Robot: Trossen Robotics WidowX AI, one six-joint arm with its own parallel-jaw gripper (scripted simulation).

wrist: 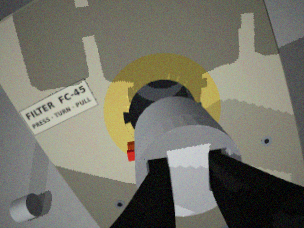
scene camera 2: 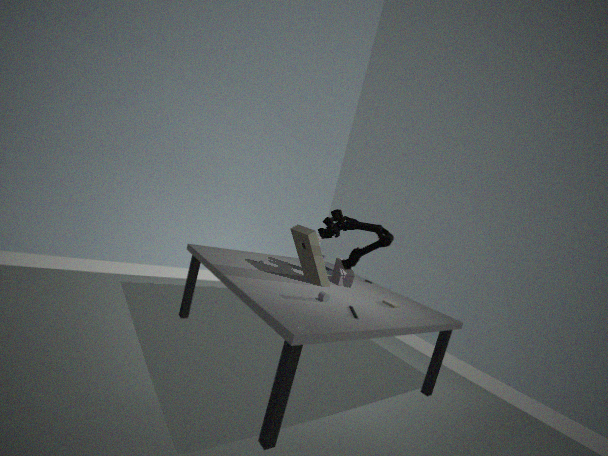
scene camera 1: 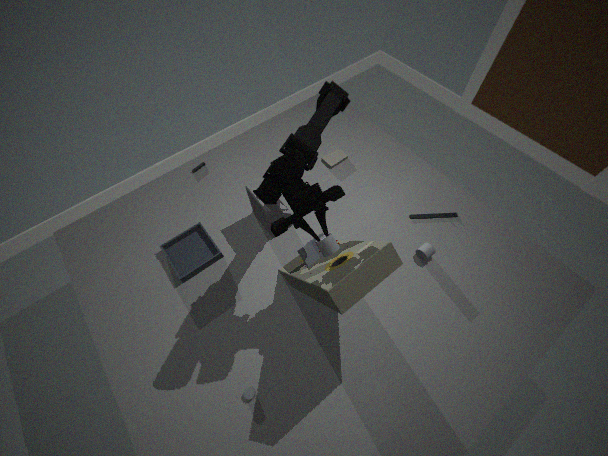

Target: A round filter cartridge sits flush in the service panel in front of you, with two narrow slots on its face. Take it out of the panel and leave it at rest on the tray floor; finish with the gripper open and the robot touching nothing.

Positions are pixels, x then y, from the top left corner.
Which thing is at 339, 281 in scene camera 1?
A service panel.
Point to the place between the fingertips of my gripper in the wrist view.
At 185, 163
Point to a tray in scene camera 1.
192, 251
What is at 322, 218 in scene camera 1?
My gripper.
